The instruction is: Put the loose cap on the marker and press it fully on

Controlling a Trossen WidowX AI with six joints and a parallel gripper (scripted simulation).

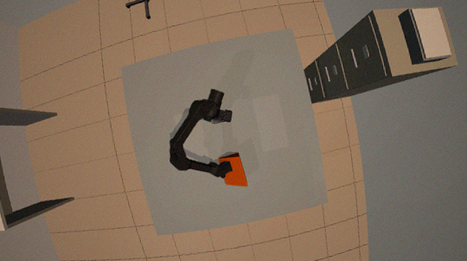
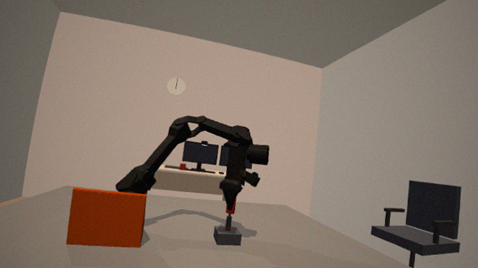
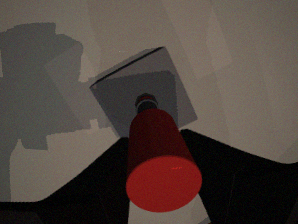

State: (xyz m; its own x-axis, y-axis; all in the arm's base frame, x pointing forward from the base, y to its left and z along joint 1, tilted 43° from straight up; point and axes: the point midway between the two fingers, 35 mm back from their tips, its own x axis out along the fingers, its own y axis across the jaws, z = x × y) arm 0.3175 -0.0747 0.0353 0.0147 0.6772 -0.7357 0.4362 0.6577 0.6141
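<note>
Now: gripper tip 90 mm above the dark grey holder block. Also, from my gripper tip: red cap (10 mm above).
</note>
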